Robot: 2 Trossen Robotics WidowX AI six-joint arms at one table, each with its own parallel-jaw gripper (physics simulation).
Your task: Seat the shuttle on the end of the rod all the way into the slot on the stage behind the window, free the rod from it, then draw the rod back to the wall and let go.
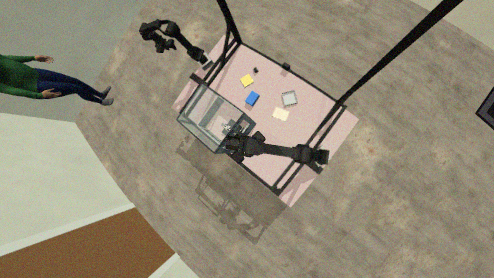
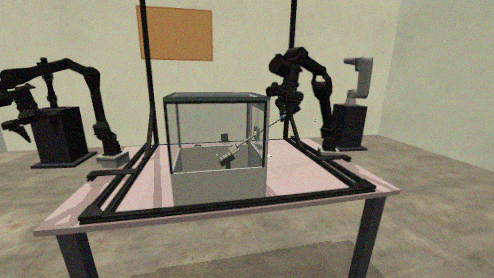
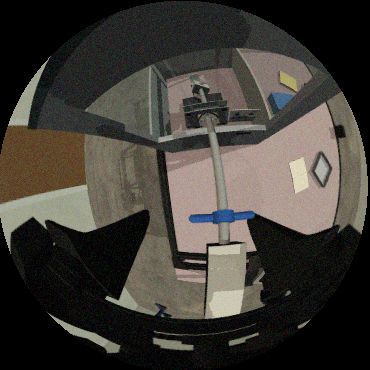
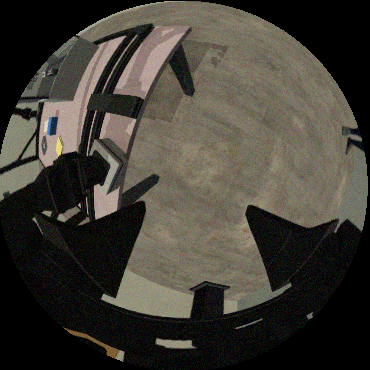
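Seen in the pictures: left gripper, fingertip midpoint: [image 2: 284, 121] [image 3: 200, 217]; right gripper, fingertip midpoint: [image 1: 172, 49] [image 2: 44, 139] [image 4: 198, 208]; left arm's base, link origin: [image 1: 320, 156] [image 2: 328, 149] [image 4: 35, 113]; right arm's base, link origin: [image 1: 203, 59] [image 2: 112, 153] [image 4: 98, 167].
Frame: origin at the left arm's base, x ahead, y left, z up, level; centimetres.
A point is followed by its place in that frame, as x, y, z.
Observation:
A glass-walled box [image 1: 195, 134] @(47.7, 51.9, 31.1) [image 2: 215, 97] @(48.6, 53.6, 31.1) stands at the table's corner. A grey rod [image 2: 246, 142] [image 3: 220, 179] @(30.9, 33.0, 21.2) with a blue crossbar [image 2: 282, 118] @(28.3, 34.0, 22.3) [image 3: 238, 216] @(28.8, 31.0, 22.4) slants down through a port [image 3: 193, 115] @(36.9, 37.2, 17.8) in the box's side wall. The grey shuttle [image 2: 227, 158] [image 3: 197, 84] @(45.5, 39.3, 12.7) sits at the rod's far end inside the box, over a dark post. I cannot tell whether it is in the slot. My left gripper [image 1: 229, 143] [image 2: 284, 113] @(27.4, 33.7, 21.1) [image 3: 200, 217] @(27.4, 33.7, 21.1) is open, with its fingers wide on either side of the rod's outer end and clear of it. My right gripper [image 1: 161, 47] [image 4: 198, 208] @(125.7, 45.1, 12.0) is open and empty, out over the floor beyond the table.
On the pink table [image 1: 301, 124] @(24.0, -1.7, -3.9) lie a yellow pad [image 1: 246, 80] @(72.9, 12.1, -2.9) [image 3: 289, 81] @(72.4, 11.3, -2.9), a blue block [image 1: 252, 98] @(57.3, 16.0, 0.1) [image 3: 280, 99] @(57.6, 18.1, 0.1), a grey tray [image 1: 289, 98] @(43.5, -5.3, -3.8) [image 3: 321, 169] @(43.4, -5.9, -3.8) and a cream card [image 1: 280, 113] @(38.2, 5.8, -3.6) [image 3: 298, 175] @(37.3, 6.3, -3.6). Black frame rails [image 2: 328, 190] @(10.4, 42.7, -1.9) run along the table's edges.

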